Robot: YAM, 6 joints.
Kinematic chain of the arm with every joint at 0, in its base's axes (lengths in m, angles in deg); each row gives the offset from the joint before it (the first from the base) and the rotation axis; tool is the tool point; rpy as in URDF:
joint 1: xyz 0 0 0.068 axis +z
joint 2: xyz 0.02 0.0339 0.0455 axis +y
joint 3: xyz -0.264 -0.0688 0 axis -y
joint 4: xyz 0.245 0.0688 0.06 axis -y
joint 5: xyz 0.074 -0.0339 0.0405 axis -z
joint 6: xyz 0.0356 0 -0.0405 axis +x
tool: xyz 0 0 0 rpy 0 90 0
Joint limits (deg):
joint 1: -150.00..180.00
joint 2: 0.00..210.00
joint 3: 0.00..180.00
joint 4: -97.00..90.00
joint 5: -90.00..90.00
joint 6: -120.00..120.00
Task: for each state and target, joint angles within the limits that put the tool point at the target. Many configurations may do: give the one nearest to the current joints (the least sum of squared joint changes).
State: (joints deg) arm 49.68 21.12 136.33 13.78 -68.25 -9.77
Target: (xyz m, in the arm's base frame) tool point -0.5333 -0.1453 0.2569
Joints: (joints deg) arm 18.75 1.13 142.73 15.57 -71.75 -9.77
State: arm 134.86 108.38 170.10 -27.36 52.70 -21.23
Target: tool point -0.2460 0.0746 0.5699
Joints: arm 169.42 93.30 139.12 -60.73 52.29 -21.23
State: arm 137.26 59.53 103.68 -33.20 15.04 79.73
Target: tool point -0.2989 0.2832 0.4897
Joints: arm 137.67 103.71 119.02 -16.81 13.07 79.73
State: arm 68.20 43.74 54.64 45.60 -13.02 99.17
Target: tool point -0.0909 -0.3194 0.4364
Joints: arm 75.50 0.00 77.48 61.92 -13.08 99.17
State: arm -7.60 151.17 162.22 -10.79 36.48 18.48
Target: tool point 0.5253 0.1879 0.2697
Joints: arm 21.99 141.46 139.02 -32.21 39.05 18.48
